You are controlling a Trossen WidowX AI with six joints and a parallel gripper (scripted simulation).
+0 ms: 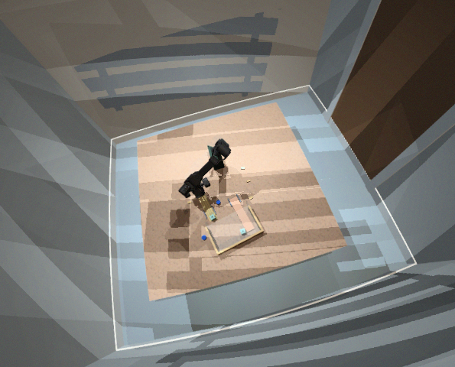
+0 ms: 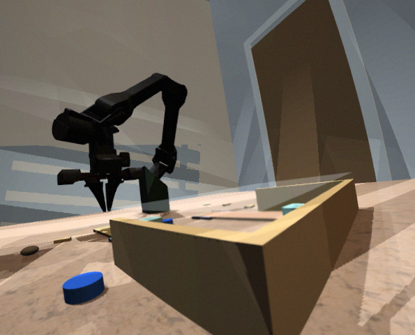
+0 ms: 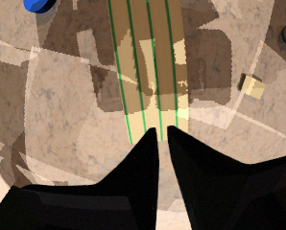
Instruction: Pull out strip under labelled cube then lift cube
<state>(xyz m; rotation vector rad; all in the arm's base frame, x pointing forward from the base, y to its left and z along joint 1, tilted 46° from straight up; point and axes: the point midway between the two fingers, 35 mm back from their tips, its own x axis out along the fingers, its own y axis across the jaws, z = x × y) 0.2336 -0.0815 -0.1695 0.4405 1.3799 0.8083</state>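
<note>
Now: the yellow-green striped strip 90 mm ahead of my gripper tip, 20 mm to the left of it and 40 mm below it. The rest, counted from my gripper tip: grey pebble 100 mm ahead, 130 mm to the right, 40 mm below.
</note>
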